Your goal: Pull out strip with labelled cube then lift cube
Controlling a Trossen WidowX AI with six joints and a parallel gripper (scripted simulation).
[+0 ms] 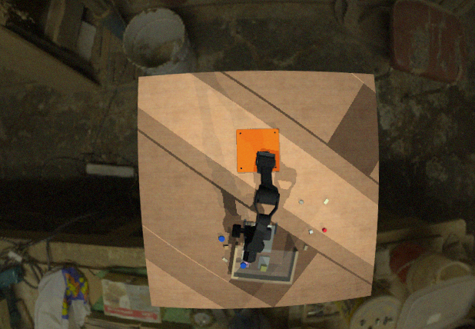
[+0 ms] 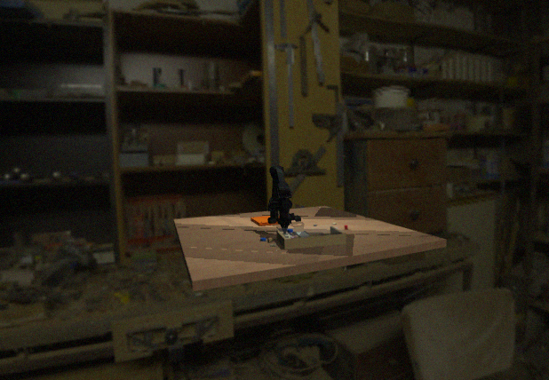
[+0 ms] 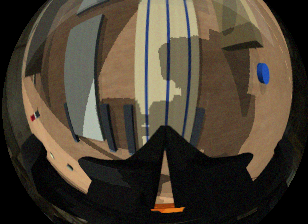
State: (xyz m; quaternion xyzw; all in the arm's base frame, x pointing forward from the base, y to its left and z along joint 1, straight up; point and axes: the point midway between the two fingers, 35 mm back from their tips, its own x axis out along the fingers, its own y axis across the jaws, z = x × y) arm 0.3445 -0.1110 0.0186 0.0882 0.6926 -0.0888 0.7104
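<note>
My gripper tip is now 190 mm short of the pink labelled cube, 50 mm to the left of it and 20 mm below it. Also, from my gripper tip: red ball 380 mm to the left, 80 mm ahead, 10 mm above; then grey strip 80 mm to the left, 80 mm ahead.
</note>
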